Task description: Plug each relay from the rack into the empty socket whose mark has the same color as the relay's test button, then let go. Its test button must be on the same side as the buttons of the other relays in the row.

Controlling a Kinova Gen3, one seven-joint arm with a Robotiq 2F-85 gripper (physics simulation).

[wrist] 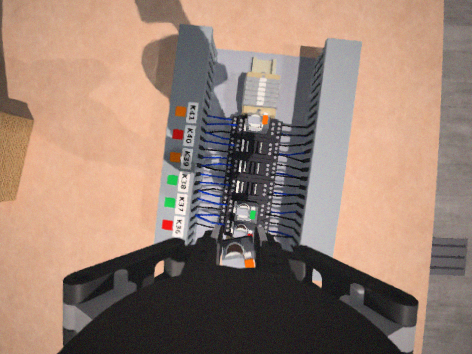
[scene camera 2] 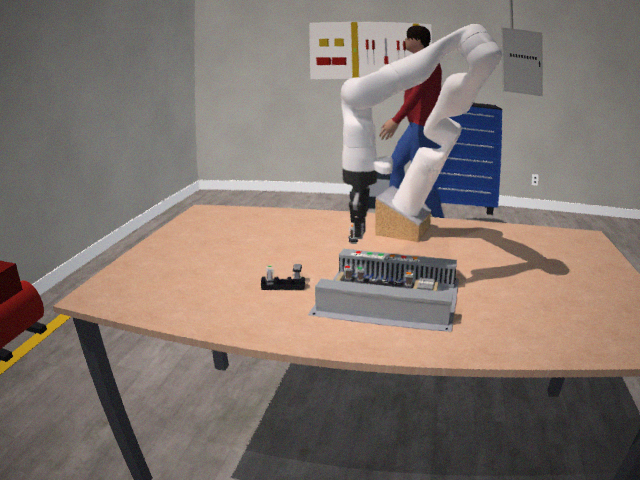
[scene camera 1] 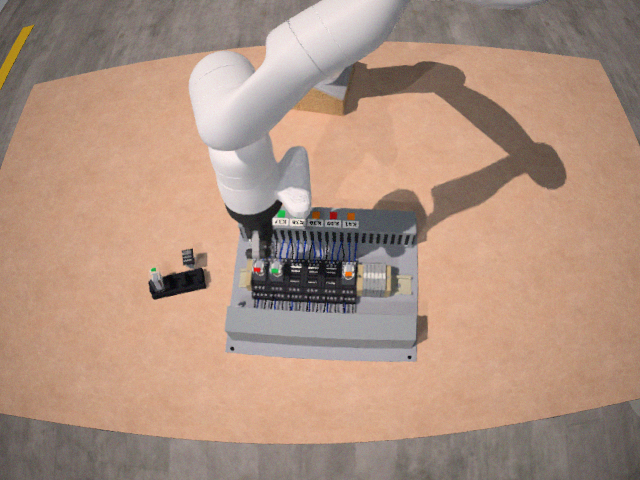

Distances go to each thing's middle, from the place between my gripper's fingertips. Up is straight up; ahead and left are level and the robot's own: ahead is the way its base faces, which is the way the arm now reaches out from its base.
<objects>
I see my gripper 2 cm short of the panel (scene camera 1: 404, 261), 8 cm to the right of it and 14 cm above it. From my hand the other things lie so: black rack (scene camera 1: 192, 280): 1 cm behind, 18 cm to the right, 13 cm below.
</objects>
